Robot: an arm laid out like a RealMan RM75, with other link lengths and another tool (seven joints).
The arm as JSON. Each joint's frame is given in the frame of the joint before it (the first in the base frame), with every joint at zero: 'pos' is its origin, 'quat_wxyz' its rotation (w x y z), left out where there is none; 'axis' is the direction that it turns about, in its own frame. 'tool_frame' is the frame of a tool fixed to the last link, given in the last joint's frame.
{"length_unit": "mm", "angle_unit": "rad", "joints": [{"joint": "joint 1", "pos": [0.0, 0.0, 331.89], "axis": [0.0, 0.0, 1.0]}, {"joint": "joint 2", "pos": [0.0, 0.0, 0.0], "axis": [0.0, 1.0, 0.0]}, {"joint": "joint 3", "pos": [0.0, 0.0, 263.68], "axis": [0.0, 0.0, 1.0]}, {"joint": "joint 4", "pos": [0.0, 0.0, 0.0], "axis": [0.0, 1.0, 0.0]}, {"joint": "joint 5", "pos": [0.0, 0.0, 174.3], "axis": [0.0, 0.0, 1.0]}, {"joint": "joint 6", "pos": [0.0, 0.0, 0.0], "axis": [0.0, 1.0, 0.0]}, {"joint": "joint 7", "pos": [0.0, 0.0, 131.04], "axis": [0.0, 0.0, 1.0]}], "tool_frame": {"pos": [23.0, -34.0, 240.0], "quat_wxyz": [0.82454, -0.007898, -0.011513, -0.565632]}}
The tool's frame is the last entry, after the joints.
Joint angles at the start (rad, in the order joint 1, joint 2, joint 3, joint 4, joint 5, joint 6, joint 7):
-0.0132 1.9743 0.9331 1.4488 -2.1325 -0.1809 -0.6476
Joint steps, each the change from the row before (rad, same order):
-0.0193 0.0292 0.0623 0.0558 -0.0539 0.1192 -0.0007
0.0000 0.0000 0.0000 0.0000 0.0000 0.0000 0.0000
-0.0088 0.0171 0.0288 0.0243 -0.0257 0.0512 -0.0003
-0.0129 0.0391 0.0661 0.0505 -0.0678 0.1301 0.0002
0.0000 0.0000 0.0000 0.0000 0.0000 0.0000 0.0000
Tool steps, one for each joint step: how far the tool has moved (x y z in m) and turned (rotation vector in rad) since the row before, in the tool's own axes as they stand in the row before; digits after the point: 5 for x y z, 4 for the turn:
-0.01220 0.00025 0.00230 -0.0272 -0.0209 -0.0119
0.00000 0.00000 0.00000 0.0000 0.0000 0.0000
-0.00456 -0.00096 0.00101 -0.0089 -0.0059 -0.0052
-0.00809 0.00251 0.00221 -0.0363 -0.0108 -0.0257
0.00000 0.00000 0.00000 0.0000 0.0000 0.0000

